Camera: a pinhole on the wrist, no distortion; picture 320 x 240 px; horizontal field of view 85.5 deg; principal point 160.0 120.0 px. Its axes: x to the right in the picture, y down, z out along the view. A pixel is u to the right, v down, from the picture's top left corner.
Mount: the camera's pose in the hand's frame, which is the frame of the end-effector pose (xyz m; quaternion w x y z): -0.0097 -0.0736 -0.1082 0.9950 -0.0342 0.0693 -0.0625
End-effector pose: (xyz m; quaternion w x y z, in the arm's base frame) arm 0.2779 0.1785 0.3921 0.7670 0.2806 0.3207 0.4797
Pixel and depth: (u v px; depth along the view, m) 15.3 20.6 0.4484
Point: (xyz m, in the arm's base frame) 0.6116 -0.2841 0.5396
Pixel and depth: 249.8 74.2 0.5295
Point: 0.8007 0.3400 0.4092
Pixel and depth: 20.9 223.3 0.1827
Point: 0.2675 0.0875 0.5183
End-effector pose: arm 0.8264 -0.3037 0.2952 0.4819 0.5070 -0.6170 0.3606
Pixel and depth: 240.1 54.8 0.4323
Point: 0.9804 -0.7049 0.4208
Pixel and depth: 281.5 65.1 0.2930
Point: 0.9548 -0.5554 0.4573
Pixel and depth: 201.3 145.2 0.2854
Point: 0.8109 -0.4886 0.3483
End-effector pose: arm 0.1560 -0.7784 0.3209 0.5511 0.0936 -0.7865 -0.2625
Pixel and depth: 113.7 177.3 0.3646
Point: -0.0522 -0.6143 0.2650
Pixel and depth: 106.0 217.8 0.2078
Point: 0.0875 -0.6819 0.3046
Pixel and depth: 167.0 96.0 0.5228
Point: -0.2660 -0.7834 0.2185
